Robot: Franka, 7 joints.
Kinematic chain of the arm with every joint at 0, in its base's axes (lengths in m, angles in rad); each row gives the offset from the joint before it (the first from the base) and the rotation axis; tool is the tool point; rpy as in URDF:
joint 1: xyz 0 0 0.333 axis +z
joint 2: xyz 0 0 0 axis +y
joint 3: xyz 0 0 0.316 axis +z
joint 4: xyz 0.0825 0 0 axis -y
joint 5: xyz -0.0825 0 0.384 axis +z
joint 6: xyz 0 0 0 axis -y
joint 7: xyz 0.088 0 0 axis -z
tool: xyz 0 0 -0.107 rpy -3.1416 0 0
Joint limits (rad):
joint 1: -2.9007..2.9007
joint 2: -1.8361..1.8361
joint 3: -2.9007..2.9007
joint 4: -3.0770..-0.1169
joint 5: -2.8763..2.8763
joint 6: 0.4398..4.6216
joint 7: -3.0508..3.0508
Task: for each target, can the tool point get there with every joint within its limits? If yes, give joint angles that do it. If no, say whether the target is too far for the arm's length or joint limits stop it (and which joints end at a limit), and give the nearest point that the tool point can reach.
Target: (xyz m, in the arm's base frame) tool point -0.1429 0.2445 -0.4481
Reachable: no: joint limits stop it (at a limit: joint 2) | nearest point -0.1429 0.2445 -0.3608 | short by 0.087 m
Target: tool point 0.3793 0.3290 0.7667
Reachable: yes | joints -0.7981 -0.1763 1.6201 -1.6206 -1.8969 1.0509 1.6798
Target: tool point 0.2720 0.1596 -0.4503
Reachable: no: joint limits stop it (at a limit: joint 2) | nearest point 0.2680 0.1572 -0.3601 | short by 0.090 m
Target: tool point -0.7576 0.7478 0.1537
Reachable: no: too far | nearest point -0.6021 0.5943 0.1905 | short by 0.222 m
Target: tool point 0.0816 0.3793 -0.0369
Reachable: yes | joints -0.0718 1.5393 0.7813 -2.2663 -1.8314 2.5371 1.7417
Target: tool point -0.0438 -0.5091 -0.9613
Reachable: no: too far | nearest point -0.0333 -0.3867 -0.3503 | short by 0.623 m
